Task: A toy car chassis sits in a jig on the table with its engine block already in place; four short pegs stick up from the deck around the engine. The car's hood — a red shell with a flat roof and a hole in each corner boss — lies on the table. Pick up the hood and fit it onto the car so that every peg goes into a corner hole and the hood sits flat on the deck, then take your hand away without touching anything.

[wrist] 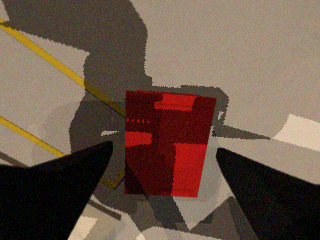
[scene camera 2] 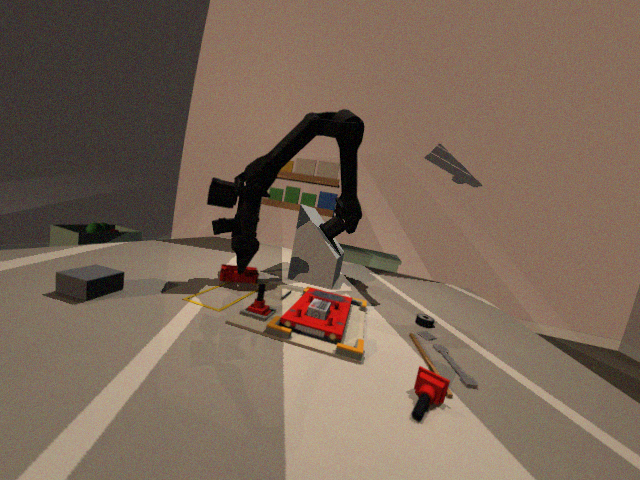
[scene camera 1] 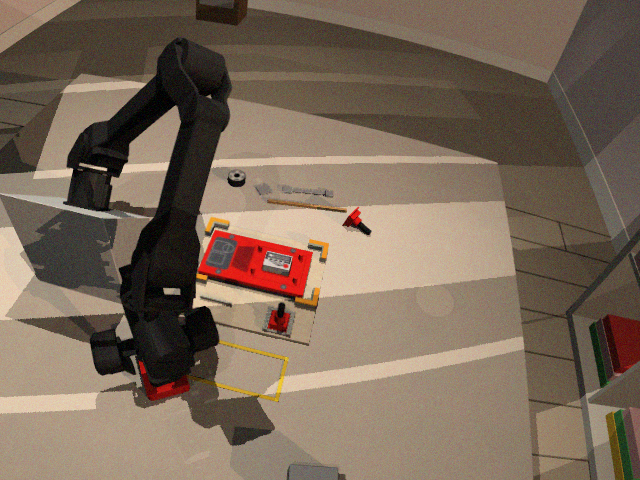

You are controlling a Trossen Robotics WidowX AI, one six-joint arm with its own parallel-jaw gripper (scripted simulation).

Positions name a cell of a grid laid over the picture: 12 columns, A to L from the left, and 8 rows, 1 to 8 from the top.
Labels:
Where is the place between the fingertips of my gripper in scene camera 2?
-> E5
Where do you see a red hood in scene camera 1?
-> At D7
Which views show my gripper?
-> The wrist view, scene camera 2 and scene camera 1: all of them.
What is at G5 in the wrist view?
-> A red hood.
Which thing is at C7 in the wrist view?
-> My gripper.

